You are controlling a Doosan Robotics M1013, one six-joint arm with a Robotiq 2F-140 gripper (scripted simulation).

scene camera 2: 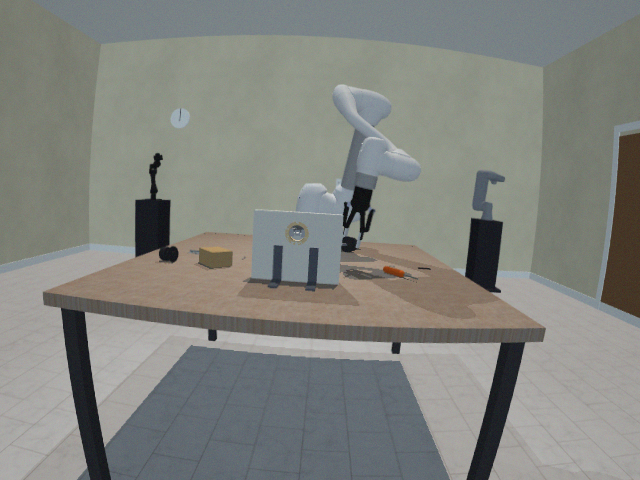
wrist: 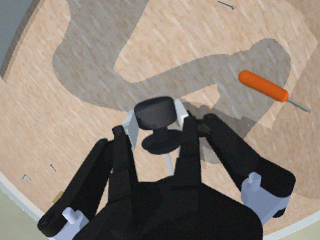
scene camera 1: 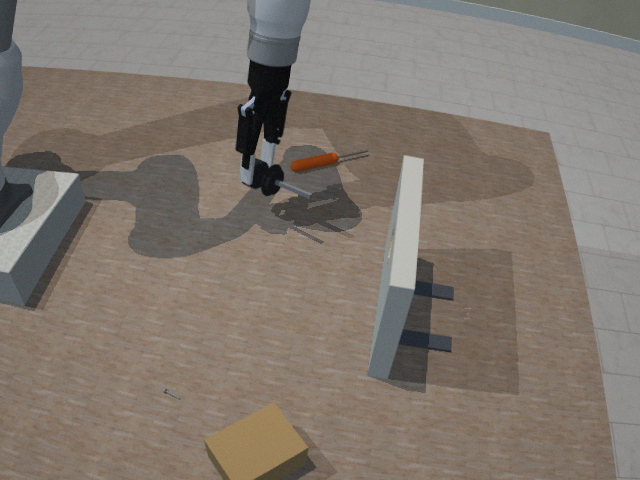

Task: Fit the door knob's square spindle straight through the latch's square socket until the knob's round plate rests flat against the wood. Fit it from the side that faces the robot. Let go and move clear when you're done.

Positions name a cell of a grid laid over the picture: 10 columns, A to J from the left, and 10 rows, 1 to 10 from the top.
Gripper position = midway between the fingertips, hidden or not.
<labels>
gripper: scene camera 2 F6; wrist E5; scene camera 1 D4
</labels>
